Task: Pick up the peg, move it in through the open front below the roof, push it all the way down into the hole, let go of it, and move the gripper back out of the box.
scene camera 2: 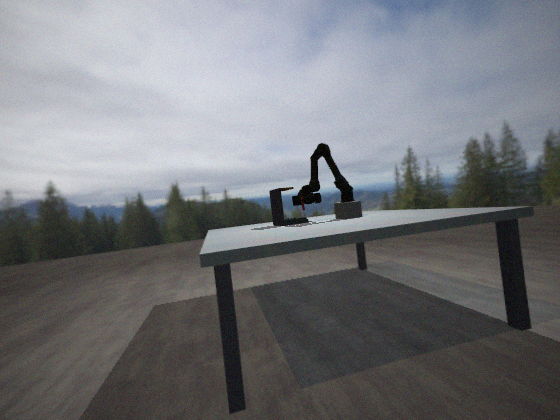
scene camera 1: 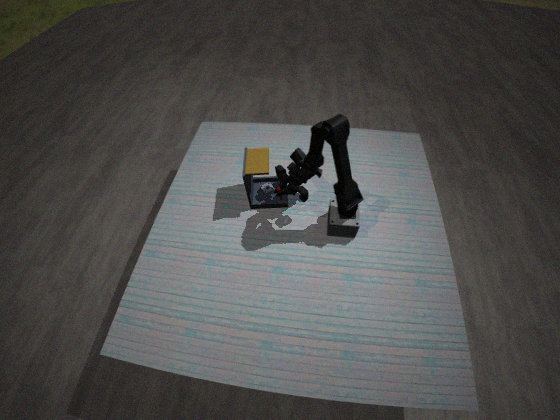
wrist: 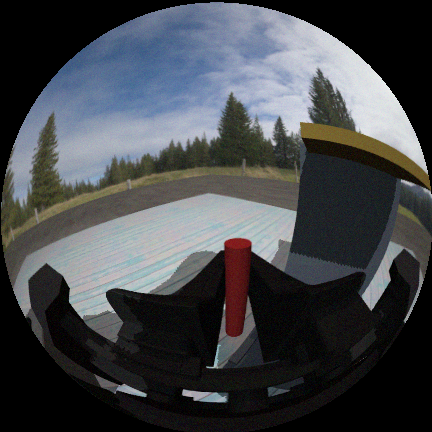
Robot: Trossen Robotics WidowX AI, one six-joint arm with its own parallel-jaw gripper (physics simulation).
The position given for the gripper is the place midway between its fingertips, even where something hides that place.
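Box (scene camera 1: pixel 259 201), (wrist: pixel 248 353). Red peg (wrist: pixel 237 251), held by the gripper, touching nothing else. Gripper (scene camera 1: pixel 274 194), (wrist: pixel 234 255).
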